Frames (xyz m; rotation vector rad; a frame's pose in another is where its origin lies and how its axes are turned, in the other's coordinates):
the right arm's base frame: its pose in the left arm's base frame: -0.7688 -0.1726 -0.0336 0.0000 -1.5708 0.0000
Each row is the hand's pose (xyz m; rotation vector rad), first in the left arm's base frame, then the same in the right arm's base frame.
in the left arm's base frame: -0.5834 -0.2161 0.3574 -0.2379 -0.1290 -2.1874
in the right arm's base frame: 0.3910 -0.0435 -0.1854 -1.7925 0.7296 -1.4409
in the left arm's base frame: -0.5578 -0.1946 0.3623 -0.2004 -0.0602 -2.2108
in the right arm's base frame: 0.3959 -0.0220 -0.2110 -1.7978 0.7764 -1.4989
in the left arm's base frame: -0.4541 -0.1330 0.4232 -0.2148 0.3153 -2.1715
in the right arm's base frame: 0.4568 0.0396 -0.3147 -1.8797 1.1271 -1.5413
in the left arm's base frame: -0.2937 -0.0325 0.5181 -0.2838 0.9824 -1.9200
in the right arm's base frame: 0.5517 0.1401 -0.4751 -1.9370 1.8664 -1.4381
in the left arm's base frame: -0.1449 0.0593 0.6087 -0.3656 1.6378 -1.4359
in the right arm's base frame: 0.6423 0.2319 -0.6239 1.4797 -2.2588 0.8791
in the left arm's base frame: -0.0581 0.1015 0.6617 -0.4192 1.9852 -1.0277
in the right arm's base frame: 0.6953 0.2741 -0.7107 1.1040 -2.3182 0.4643
